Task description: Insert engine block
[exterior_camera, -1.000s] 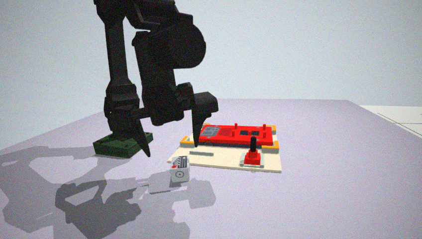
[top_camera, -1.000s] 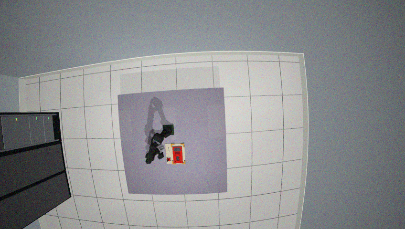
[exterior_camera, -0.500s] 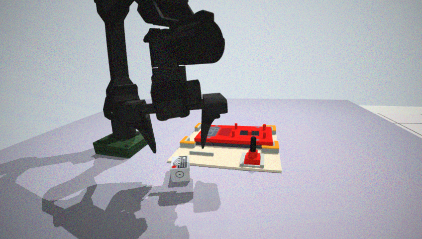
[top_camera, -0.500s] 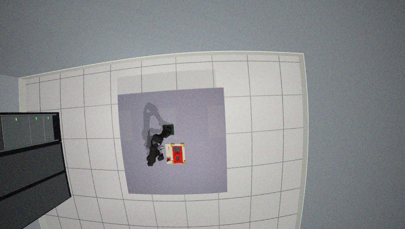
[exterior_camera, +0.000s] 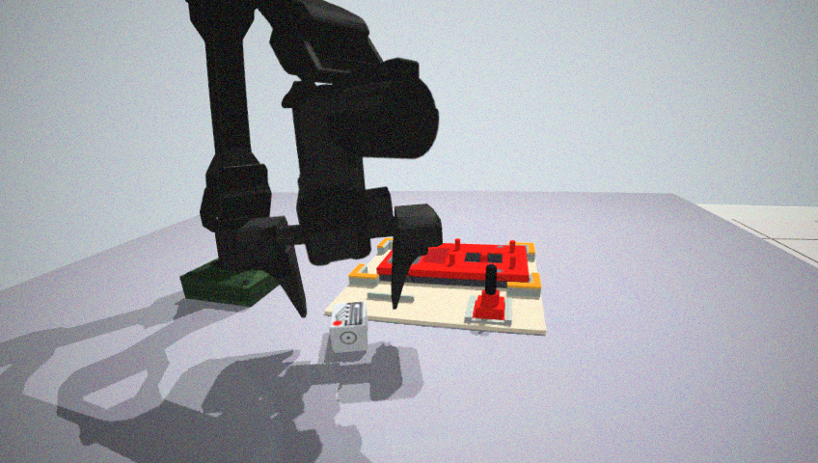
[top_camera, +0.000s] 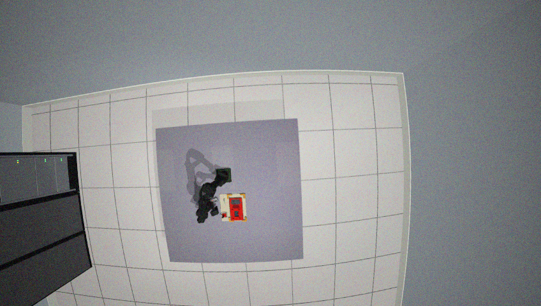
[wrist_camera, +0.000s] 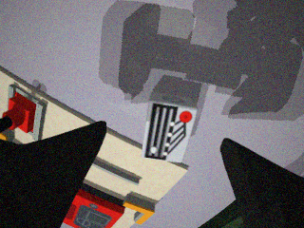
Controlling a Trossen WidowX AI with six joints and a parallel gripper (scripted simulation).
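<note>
My gripper tip is now 20 mm above the engine block. The rest, counted from my gripper tip: black upright peg (130 mm ahead, 90 mm to the left).
</note>
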